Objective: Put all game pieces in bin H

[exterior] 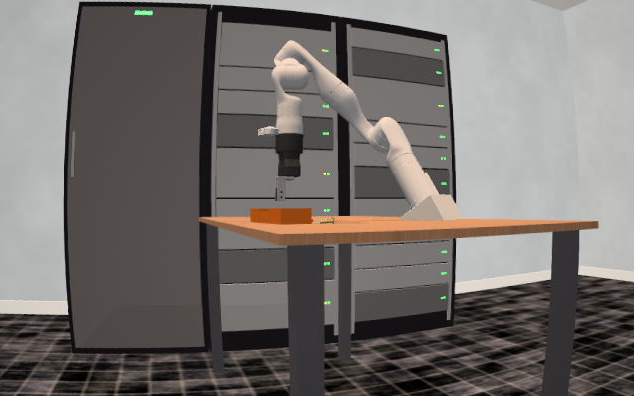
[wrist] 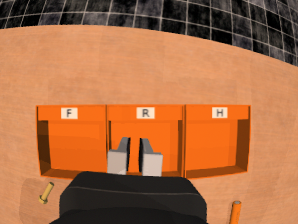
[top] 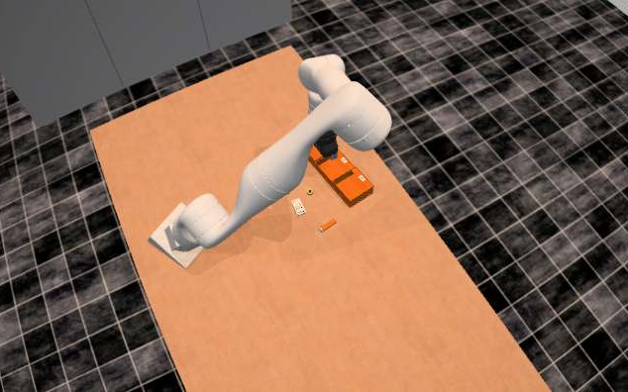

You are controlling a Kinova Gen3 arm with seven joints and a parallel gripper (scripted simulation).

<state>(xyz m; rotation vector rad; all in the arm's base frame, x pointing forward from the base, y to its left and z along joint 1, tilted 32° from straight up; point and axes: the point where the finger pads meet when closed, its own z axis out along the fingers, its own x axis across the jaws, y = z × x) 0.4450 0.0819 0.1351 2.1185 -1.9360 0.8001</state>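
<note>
Right now my hand is 10 mm to the left of the bin H and 60 mm above it. Also, from my hand: nut: 100 mm behind, 40 mm to the right, 70 mm below; then orange battery: 110 mm behind, 160 mm to the right, 70 mm below; then white spotted game piece: 150 mm behind, 70 mm to the right, 70 mm below.
</note>
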